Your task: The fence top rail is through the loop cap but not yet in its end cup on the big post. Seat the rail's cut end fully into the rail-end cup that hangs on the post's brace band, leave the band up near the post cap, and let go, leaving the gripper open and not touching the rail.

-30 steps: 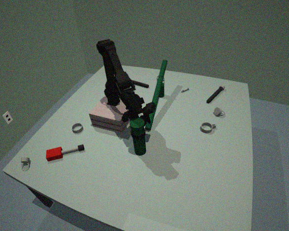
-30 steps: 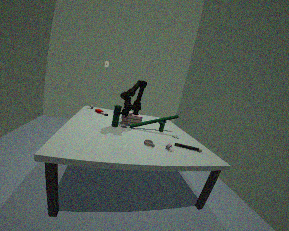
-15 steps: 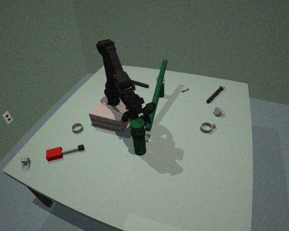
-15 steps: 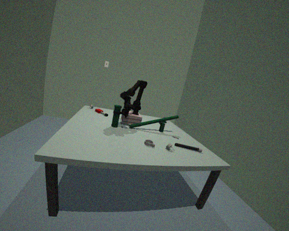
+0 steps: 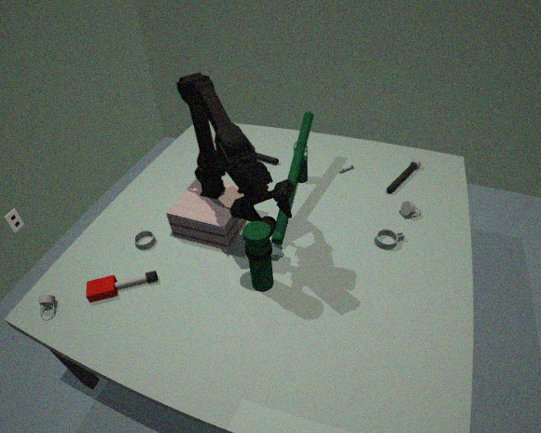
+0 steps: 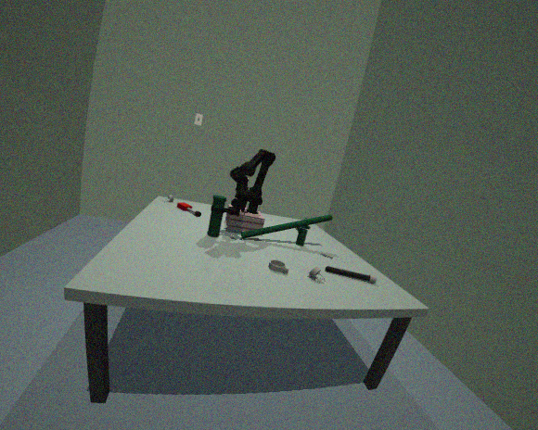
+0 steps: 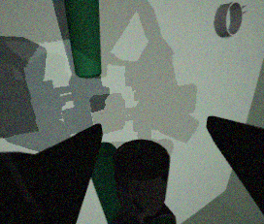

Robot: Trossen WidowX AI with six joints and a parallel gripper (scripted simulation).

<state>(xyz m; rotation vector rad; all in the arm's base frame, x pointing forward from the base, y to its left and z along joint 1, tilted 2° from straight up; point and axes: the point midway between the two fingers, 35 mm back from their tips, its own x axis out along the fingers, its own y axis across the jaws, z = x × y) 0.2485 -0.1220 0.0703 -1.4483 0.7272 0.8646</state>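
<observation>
The dark rail-end cup lies 50 mm to the right of my gripper tip, 20 mm behind it and 10 mm above it. The rest, counted from my gripper tip: screw (500 mm to the left, 130 mm below, 110 mm ahead); loop-cap post (390 mm to the left, 50 mm behind, 30 mm below).
</observation>
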